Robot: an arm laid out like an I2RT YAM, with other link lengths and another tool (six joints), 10 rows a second.
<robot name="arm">
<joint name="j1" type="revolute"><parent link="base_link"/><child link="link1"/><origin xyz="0.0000 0.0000 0.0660" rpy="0.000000 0.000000 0.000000"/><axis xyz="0 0 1"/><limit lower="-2.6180" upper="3.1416"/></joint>
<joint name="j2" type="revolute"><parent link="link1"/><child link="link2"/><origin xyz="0.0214 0.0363 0.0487" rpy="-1.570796 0.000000 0.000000"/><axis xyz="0 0 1"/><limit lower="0.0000" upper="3.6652"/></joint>
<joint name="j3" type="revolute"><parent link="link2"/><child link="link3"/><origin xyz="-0.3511 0.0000 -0.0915" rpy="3.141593 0.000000 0.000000"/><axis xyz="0 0 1"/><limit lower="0.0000" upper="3.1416"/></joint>
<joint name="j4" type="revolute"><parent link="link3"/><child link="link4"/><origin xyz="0.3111 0.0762 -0.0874" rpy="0.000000 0.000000 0.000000"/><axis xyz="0 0 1"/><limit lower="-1.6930" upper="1.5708"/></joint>
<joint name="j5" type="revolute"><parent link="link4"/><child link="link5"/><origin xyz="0.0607 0.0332 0.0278" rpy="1.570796 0.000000 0.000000"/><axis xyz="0 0 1"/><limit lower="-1.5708" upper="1.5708"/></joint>
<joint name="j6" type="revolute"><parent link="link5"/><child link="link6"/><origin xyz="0.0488 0.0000 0.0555" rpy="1.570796 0.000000 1.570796"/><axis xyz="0 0 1"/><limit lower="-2.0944" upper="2.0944"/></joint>
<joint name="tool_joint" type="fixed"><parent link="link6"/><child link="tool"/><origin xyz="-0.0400 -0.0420 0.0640" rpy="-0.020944 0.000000 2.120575"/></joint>
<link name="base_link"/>
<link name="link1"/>
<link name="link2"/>
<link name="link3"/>
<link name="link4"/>
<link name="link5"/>
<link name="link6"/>
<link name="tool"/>
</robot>
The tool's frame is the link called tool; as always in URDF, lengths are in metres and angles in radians.
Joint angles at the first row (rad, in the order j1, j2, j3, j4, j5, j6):
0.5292 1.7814 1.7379 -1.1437 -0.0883 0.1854
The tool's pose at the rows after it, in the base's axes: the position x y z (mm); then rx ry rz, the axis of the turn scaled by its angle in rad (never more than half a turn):
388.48 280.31 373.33 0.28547 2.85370 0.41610
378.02 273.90 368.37 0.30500 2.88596 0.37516
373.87 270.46 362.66 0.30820 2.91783 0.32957
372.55 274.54 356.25 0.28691 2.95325 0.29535
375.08 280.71 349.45 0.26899 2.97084 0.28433
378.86 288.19 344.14 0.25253 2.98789 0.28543
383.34 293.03 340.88 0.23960 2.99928 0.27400
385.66 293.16 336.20 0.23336 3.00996 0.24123
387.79 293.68 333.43 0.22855 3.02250 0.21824
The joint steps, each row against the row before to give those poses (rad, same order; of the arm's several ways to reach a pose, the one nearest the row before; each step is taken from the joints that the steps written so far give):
0.0061 -0.0463 -0.0434 -0.0331 0.0197 0.0140
0.0031 -0.0197 -0.0273 -0.0331 0.0099 0.0111
0.0004 0.0021 -0.0047 -0.0345 0.0102 -0.0026
0.0086 0.0210 0.0132 -0.0306 0.0023 -0.0097
0.0073 0.0227 0.0088 -0.0028 -0.0020 -0.0061
0.0066 0.0267 0.0174 -0.0031 -0.0091 -0.0048
0.0031 0.0253 0.0238 -0.0108 0.0007 -0.0067
-0.0001 0.0148 0.0092 -0.0137 0.0127 -0.0065
-0.0006 0.0151 0.0145 -0.0172 0.0059 -0.0053

